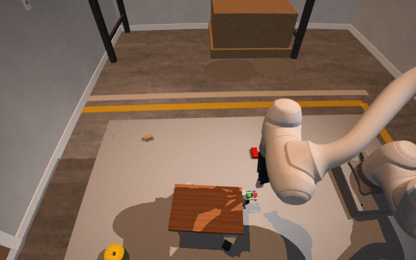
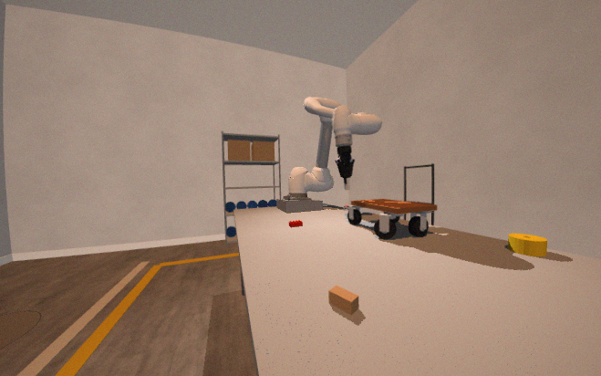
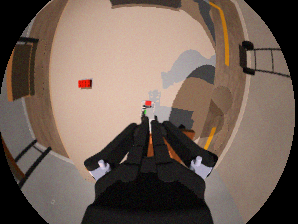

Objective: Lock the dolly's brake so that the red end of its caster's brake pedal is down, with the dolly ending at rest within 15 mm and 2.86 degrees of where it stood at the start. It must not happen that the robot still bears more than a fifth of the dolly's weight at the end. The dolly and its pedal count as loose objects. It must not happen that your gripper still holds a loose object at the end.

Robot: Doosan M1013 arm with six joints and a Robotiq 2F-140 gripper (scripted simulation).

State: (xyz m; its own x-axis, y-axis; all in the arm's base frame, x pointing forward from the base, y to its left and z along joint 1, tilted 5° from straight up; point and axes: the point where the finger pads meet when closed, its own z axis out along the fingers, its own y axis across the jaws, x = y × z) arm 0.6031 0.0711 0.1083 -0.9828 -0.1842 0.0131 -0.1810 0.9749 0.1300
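Right now the brake pedal is 130 mm below my hand and 10 mm ahead of it. Round my hand: small tan block (570 mm ahead, 400 mm to the right, 200 mm below); red brick (280 mm to the right, 200 mm below, 50 mm behind); yellow spool (610 mm ahead, 240 mm to the left, 190 mm below).
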